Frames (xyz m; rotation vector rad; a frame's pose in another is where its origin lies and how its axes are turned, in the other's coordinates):
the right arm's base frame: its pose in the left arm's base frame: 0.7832 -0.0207 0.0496 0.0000 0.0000 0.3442
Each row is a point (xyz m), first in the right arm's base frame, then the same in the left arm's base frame.
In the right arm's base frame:
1: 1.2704 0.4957 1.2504
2: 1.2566 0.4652 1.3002
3: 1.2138 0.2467 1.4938
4: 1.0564 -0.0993 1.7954
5: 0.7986 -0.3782 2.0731
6: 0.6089 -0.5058 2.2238
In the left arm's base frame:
1: 1.8118 0.8746 1.3000
2: 1.8091 0.8412 1.3498
3: 1.8426 0.6211 1.5434
4: 1.8111 0.2423 1.8450
5: 1.6626 -0.1072 2.1227
6: 1.5271 -0.2914 2.2734

